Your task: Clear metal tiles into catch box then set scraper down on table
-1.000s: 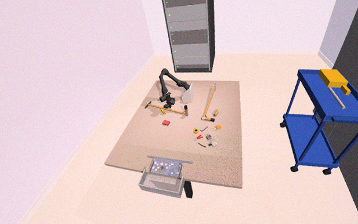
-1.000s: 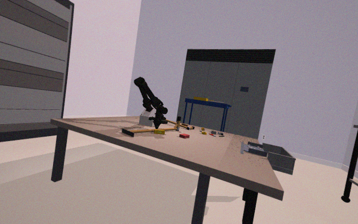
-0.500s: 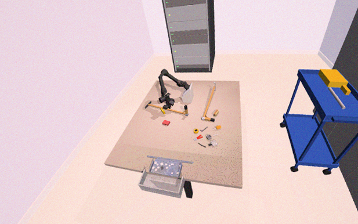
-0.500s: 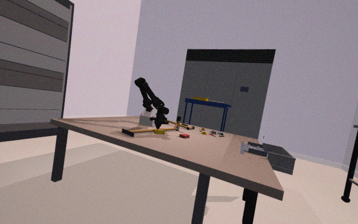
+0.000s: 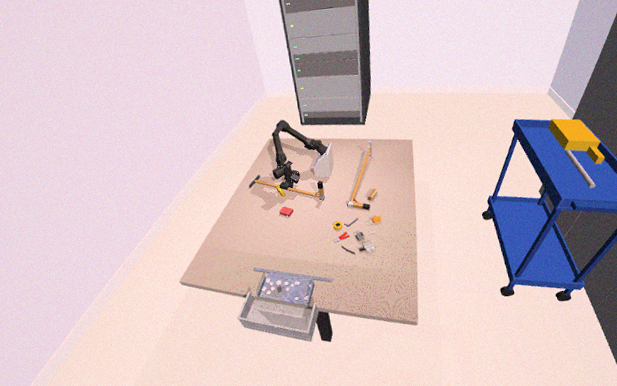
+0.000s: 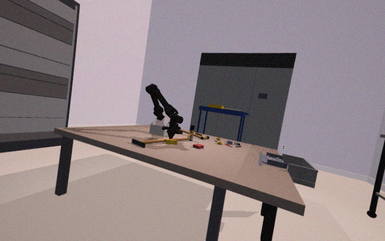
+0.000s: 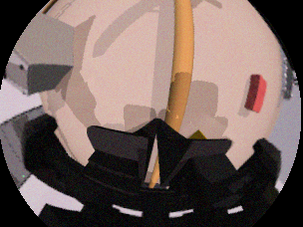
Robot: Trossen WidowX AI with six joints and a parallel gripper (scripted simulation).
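Now: gripper tip 5 cm below the long scraper, 3 cm to the left of it and 2 cm short of it. The rest, counted from my gripper tip: yellow tape roll (43 cm to the left, 27 cm ahead); then yellow block (7 cm to the right, 6 cm ahead, 1 cm above); then red block (23 cm ahead, 6 cm to the left).
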